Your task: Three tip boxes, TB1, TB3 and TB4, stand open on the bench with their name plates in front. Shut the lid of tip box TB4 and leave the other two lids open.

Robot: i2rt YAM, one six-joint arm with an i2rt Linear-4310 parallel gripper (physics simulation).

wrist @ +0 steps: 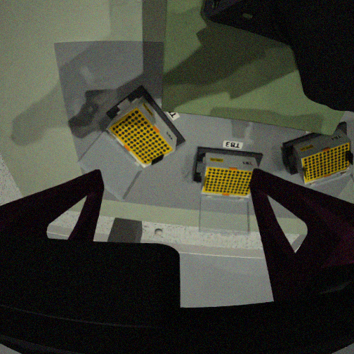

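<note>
Tip box TB3 (226, 181), yellow-topped with dark holes, stands open at the centre right, its name plate (233, 145) above it in the view and its clear lid (224, 215) folded back below. A second box (142, 137) stands turned at the left, open, its clear lid (111, 165) spread to the lower left; its name plate (173, 115) is partly hidden. A third box (326, 162) stands open at the right edge; its lid is hard to make out. I cannot read surely which outer box is TB4. My gripper (176, 177) is open and empty, its right fingertip overlapping TB3's edge in view.
A grey mat (170, 187) lies under the boxes, and a green area (200, 95) lies above them in the view. A large black robot part (320, 60) fills the upper right. A dark grey block (125, 230) is at the lower left, near a pale speckled strip.
</note>
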